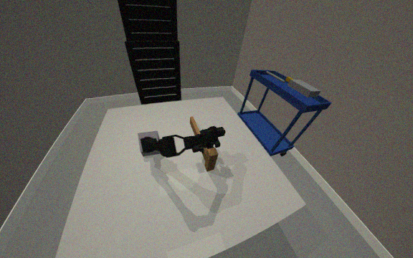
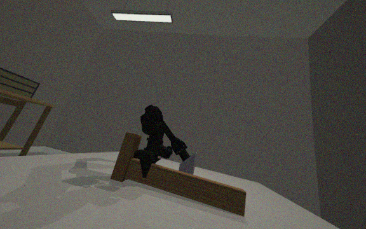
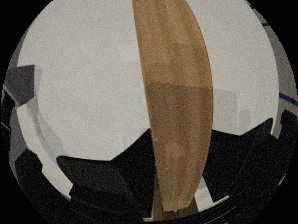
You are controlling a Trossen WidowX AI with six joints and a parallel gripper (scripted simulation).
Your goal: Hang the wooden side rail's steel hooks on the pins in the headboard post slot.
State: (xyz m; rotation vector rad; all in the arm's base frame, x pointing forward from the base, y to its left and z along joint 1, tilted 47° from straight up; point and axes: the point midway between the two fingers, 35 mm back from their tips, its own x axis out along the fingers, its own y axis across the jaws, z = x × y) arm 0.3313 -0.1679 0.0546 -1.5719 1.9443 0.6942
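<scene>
The headboard post is 1 cm behind my gripper tip, 10 cm to the right of it and 5 cm above it.
</scene>
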